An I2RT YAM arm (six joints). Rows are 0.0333 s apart.
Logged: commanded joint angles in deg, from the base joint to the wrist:
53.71 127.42 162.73 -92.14 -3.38 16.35
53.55 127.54 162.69 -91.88 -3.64 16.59
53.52 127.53 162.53 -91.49 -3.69 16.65
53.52 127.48 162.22 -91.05 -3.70 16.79
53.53 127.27 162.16 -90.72 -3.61 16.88
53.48 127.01 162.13 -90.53 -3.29 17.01
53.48 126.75 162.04 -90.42 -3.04 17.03
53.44 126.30 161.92 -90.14 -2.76 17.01
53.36 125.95 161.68 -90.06 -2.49 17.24
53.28 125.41 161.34 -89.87 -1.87 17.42
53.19 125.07 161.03 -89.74 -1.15 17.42
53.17 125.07 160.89 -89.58 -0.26 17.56
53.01 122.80 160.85 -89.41 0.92 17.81
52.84 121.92 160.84 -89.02 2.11 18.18
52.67 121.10 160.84 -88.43 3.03 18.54
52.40 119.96 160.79 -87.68 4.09 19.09
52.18 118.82 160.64 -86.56 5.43 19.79
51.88 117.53 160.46 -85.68 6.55 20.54
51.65 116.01 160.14 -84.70 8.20 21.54
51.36 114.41 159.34 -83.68 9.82 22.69
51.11 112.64 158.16 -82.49 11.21 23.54
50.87 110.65 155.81 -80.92 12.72 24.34
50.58 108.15 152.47 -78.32 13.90 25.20
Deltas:
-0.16 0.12 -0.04 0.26 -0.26 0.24
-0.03 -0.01 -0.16 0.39 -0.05 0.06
0.00 -0.05 -0.31 0.44 -0.01 0.14
0.01 -0.21 -0.06 0.33 0.09 0.09
-0.05 -0.26 -0.03 0.19 0.32 0.13
0.00 -0.26 -0.09 0.11 0.25 0.02
-0.04 -0.45 -0.12 0.28 0.28 -0.02
-0.08 -0.35 -0.24 0.08 0.27 0.23
-0.08 -0.54 -0.34 0.19 0.62 0.18
-0.09 -0.34 -0.31 0.13 0.72 0.00
-0.02 0.00 -0.14 0.16 0.89 0.14
-0.16 -2.27 -0.04 0.17 1.18 0.25
-0.17 -0.88 -0.01 0.39 1.19 0.37
-0.17 -0.82 0.00 0.59 0.92 0.36
-0.27 -1.14 -0.05 0.75 1.06 0.55
-0.22 -1.14 -0.15 1.12 1.34 0.70
-0.30 -1.29 -0.18 0.88 1.12 0.75
-0.23 -1.52 -0.32 0.98 1.65 1.00
-0.29 -1.60 -0.80 1.02 1.62 1.15
-0.25 -1.77 -1.18 1.19 1.39 0.85
-0.24 -1.99 -2.35 1.57 1.51 0.80
-0.29 -2.50 -3.34 2.60 1.18 0.86

